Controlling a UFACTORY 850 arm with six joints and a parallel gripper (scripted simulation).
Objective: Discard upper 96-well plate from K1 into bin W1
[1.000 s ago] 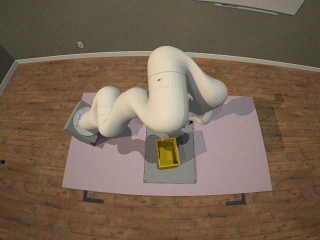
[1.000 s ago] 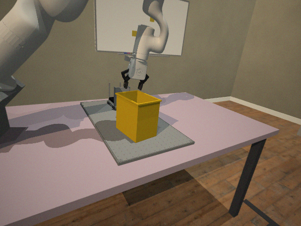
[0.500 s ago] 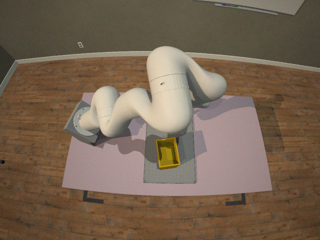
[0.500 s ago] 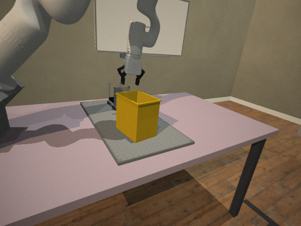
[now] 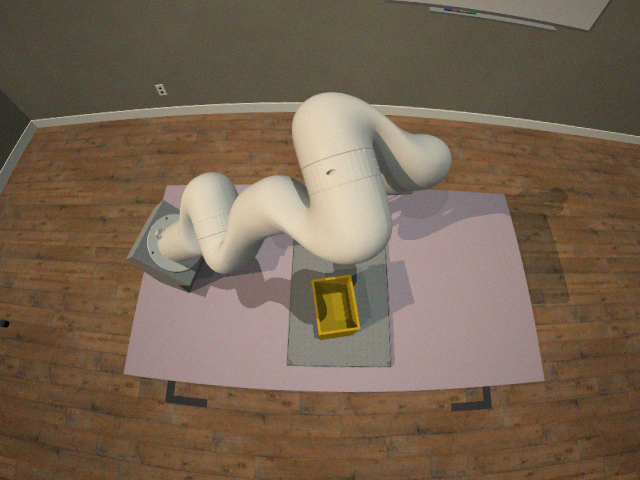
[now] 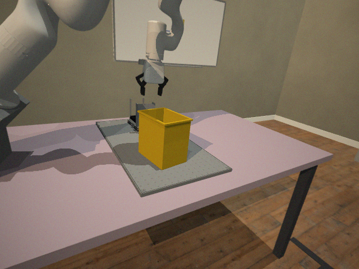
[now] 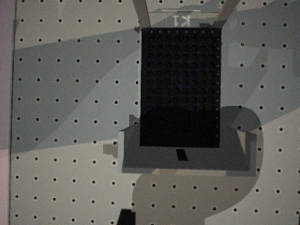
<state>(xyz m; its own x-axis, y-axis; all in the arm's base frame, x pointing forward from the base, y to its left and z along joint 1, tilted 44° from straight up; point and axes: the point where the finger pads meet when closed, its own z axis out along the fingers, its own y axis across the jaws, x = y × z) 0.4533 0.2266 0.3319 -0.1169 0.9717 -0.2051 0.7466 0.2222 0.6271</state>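
Now: hand 16 cm above the black 96-well plate, 9 cm to the right of it and 3 cm past it. Also, from my hand: yellow plastics bin W1: 28 cm to the right, 11 cm below, 3 cm behind; then light plate: 18 cm below, 9 cm to the left, 3 cm behind.
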